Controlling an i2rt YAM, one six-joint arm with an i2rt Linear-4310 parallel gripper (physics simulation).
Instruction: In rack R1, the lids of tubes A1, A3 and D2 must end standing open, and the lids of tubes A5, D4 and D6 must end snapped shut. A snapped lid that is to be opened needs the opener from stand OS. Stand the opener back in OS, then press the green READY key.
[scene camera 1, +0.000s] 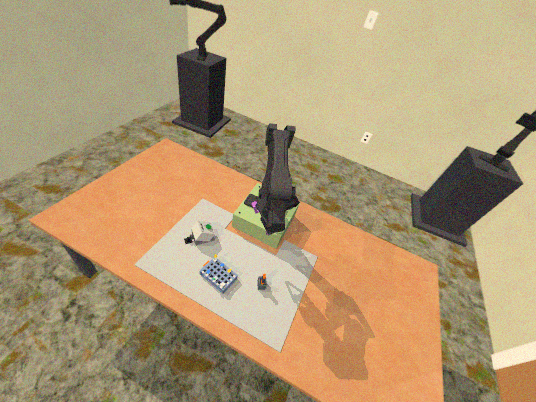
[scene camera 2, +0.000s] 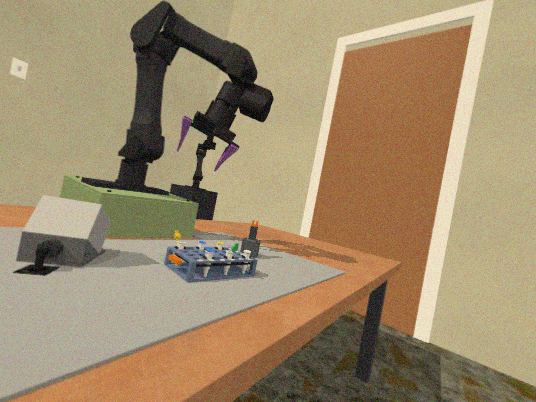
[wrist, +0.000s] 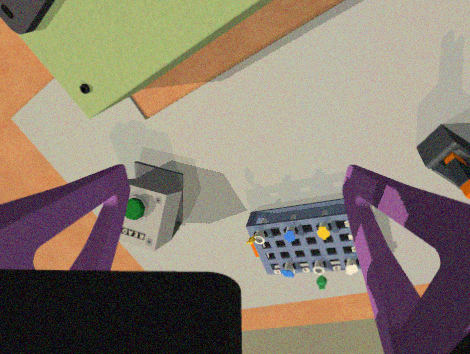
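Seen in the pictures: gripper, fingertip midpoint: (scene camera 1: 262, 223) (scene camera 2: 196, 161) (wrist: 236, 177); arm's base, link origin: (scene camera 2: 129, 189).
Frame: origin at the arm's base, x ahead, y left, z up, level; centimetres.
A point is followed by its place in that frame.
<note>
Rack R1 (scene camera 1: 210, 281) {x 40.4, y -6.1, z -9.7 cm} (scene camera 2: 190, 270) {x 39.4, y -11.6, z -8.2 cm} (wrist: 306, 212) {x 34.1, y -3.0, z -9.7 cm} is blue and stands on the grey mat. A yellow lid (scene camera 2: 177, 235) {x 32.3, y -8.9, z -4.9 cm} (wrist: 252, 240) {x 31.9, y -8.4, z -4.8 cm} stands open at one end. A green lid (scene camera 2: 235, 247) {x 41.1, y -4.4, z -4.9 cm} (wrist: 321, 282) {x 40.7, y -4.2, z -4.7 cm} stands open on the outer row. Two blue lids (wrist: 290, 235) {x 33.7, y -4.4, z -5.7 cm} (wrist: 288, 273) {x 38.9, y -7.8, z -5.6 cm}, a yellow lid (wrist: 323, 232) {x 34.6, y -0.8, z -5.7 cm} and a white lid (wrist: 352, 269) {x 40.9, y -0.4, z -5.7 cm} look down; whether snapped is unclear. A finger hides the rack's right end in the wrist view. The orange-tipped opener (scene camera 1: 264, 276) {x 32.9, y 13.1, z -1.6 cm} (scene camera 2: 255, 224) {x 33.2, y 12.8, z -2.2 cm} stands in dark stand OS (scene camera 2: 250, 247) {x 33.4, y 11.7, z -7.7 cm} (wrist: 440, 144) {x 30.6, y 12.6, z -7.2 cm}. The green READY key (scene camera 1: 209, 227) {x 21.5, y -17.7, z -3.2 cm} (wrist: 135, 208) {x 21.2, y -17.7, z -3.1 cm} shows. My gripper (scene camera 2: 197, 160) {x 18.3, y 4.1, z 10.0 cm} (wrist: 236, 177) {x 18.3, y 4.1, z 10.0 cm} is open, high above the mat.
The READY key's grey box (scene camera 1: 201, 235) {x 26.7, y -18.6, z -3.5 cm} (scene camera 2: 65, 215) {x 25.1, y -21.9, z -3.7 cm} (wrist: 166, 220) {x 25.0, y -17.0, z -4.8 cm} stands left of the rack in the wrist view, with a black knob (scene camera 1: 189, 240) {x 27.6, y -24.1, z -9.9 cm} (scene camera 2: 49, 248) {x 27.5, y -23.7, z -7.5 cm} beside it. The green base block (scene camera 1: 255, 230) {x 12.0, y 0.7, z -4.6 cm} (scene camera 2: 150, 215) {x 11.9, y -0.6, z -4.9 cm} (wrist: 125, 45) {x 8.9, y -3.3, z -0.6 cm} is behind. An orange tab (scene camera 2: 175, 259) {x 35.8, y -11.4, z -7.7 cm} is at the rack's end.
</note>
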